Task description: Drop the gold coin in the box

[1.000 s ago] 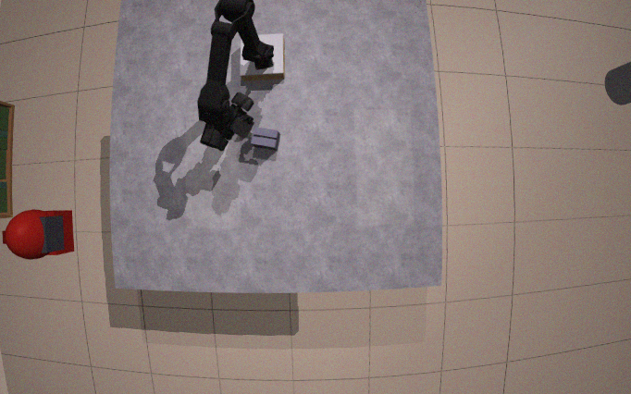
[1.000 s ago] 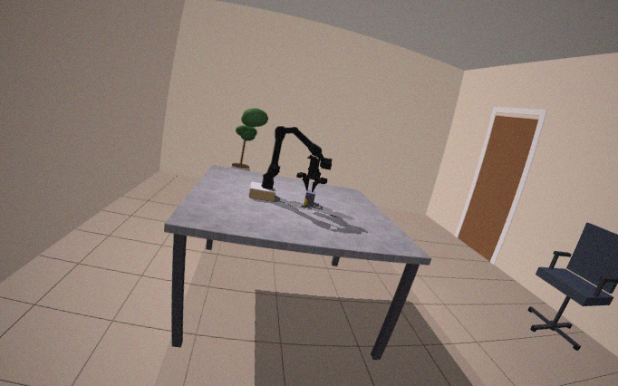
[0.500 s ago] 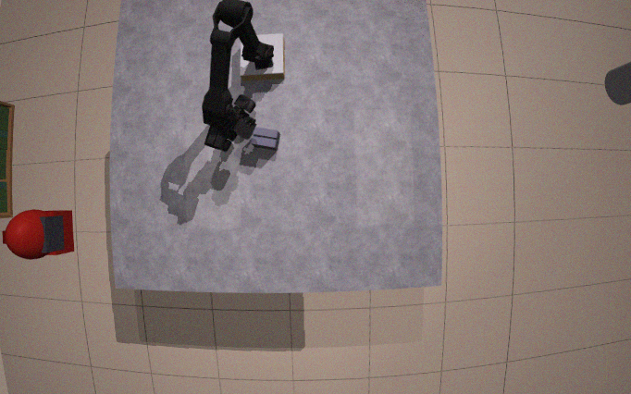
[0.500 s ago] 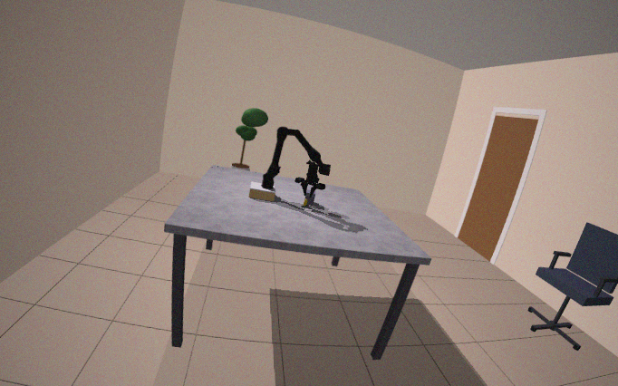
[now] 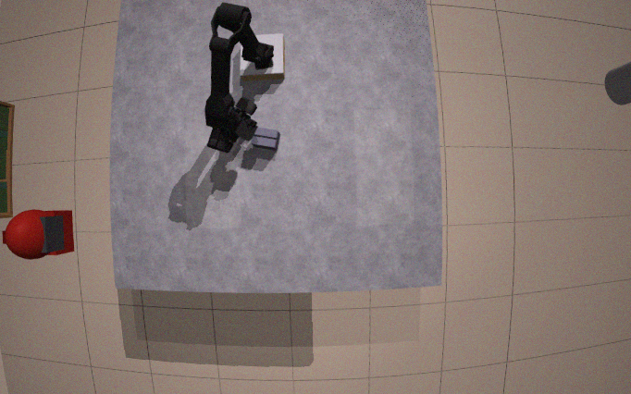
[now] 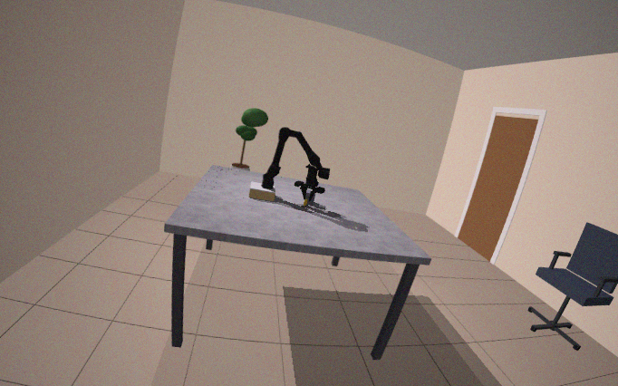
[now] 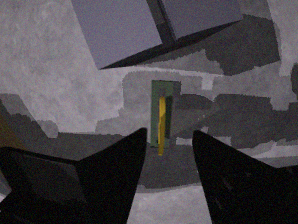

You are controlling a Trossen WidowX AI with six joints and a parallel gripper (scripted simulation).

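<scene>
Right now the gold coin is 20 mm below my gripper tip.
</scene>
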